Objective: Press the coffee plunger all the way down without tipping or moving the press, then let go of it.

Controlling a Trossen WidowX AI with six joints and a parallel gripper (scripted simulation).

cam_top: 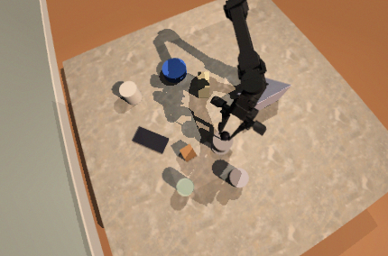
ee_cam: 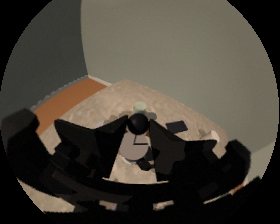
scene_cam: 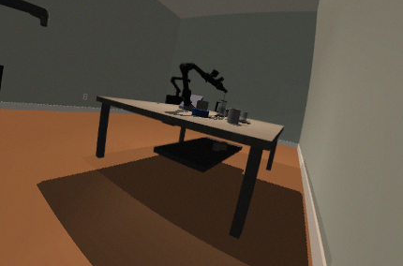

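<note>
Now: the coffee press 12 cm below my gripper tip, 2 cm to the right of it and 2 cm behind it. Also, from my gripper tip: yellow-green box (28 cm to the right, 18 cm below, 7 cm behind); then pale green cylinder (20 cm below, 19 cm ahead, 8 cm to the left); then dark flat slab (25 cm ahead, 23 cm below, 16 cm to the right).
</note>
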